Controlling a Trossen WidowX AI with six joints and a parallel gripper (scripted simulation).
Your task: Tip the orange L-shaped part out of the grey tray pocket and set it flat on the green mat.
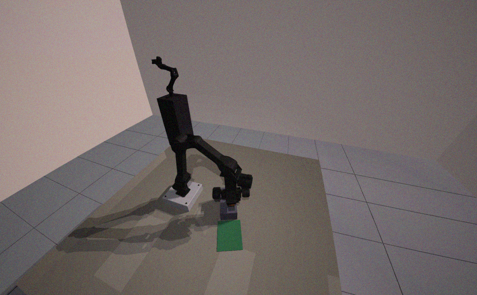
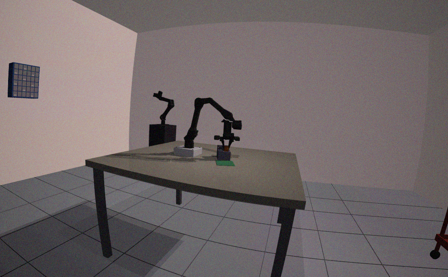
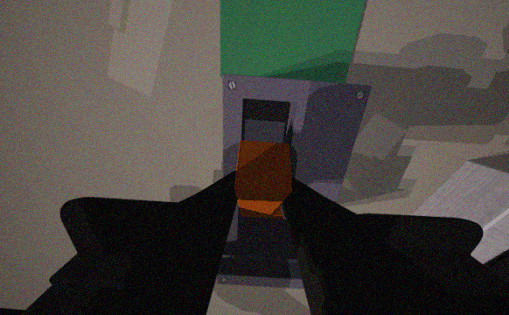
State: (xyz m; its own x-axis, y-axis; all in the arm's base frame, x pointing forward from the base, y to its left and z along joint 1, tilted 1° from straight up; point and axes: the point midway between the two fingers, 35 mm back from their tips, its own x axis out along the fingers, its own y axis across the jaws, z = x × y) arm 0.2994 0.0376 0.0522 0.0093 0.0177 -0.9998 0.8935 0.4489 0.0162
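Now: the green mat 5 cm ahead of my gripper tip, 14 cm to the right of it and 8 cm below it. From my gripper tip the other things lie so: orange L-shaped part (3 cm behind, 2 cm to the left, 3 cm below).
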